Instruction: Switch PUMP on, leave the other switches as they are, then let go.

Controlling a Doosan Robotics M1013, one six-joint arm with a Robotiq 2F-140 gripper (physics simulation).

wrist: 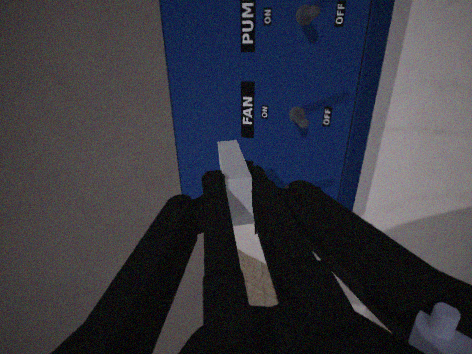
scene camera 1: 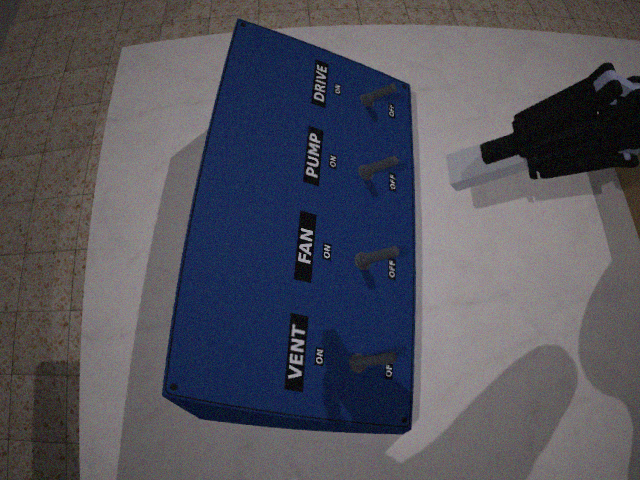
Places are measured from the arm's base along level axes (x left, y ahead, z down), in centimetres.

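Where they show: gripper, fingertip midpoint: (wrist: 228,158) (scene camera 1: 451,173).
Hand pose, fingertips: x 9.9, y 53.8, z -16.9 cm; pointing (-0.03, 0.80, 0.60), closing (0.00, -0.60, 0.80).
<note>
Each offset is from my fingertips to the centre of the thing. Level surfaces: height alone.
The blue switch panel @[dx -6.4, dy +13.0, dz +21.3 cm] (scene camera 1: 242,217) (wrist: 200,75) carries a row of grey levers. The PUMP lever @[dx -11.6, dy +3.6, dz +16.4 cm] (scene camera 1: 379,167) (wrist: 307,15) leans toward its OFF label. The DRIVE lever @[dx -23.6, dy +2.5, dz +16.4 cm] (scene camera 1: 378,95), FAN lever @[dx +0.3, dy +4.6, dz +16.4 cm] (scene camera 1: 377,257) (wrist: 299,117) and VENT lever @[dx +12.3, dy +5.7, dz +16.4 cm] (scene camera 1: 373,360) also lean to OFF. My gripper (scene camera 1: 478,161) (wrist: 228,158) is shut and empty, with pale pads at its fingertips. In the scene view it is right of the panel, beyond the OFF side, about level with PUMP and apart from every lever. In the wrist view the fingers hide the VENT end.
The panel stands on a white table @[dz +27.7 cm] (scene camera 1: 496,289) (wrist: 420,100). Shadows of the arm fall across the table's lower right and the VENT end of the panel. Tiled floor (scene camera 1: 41,217) shows beyond the table's left and far edges.
</note>
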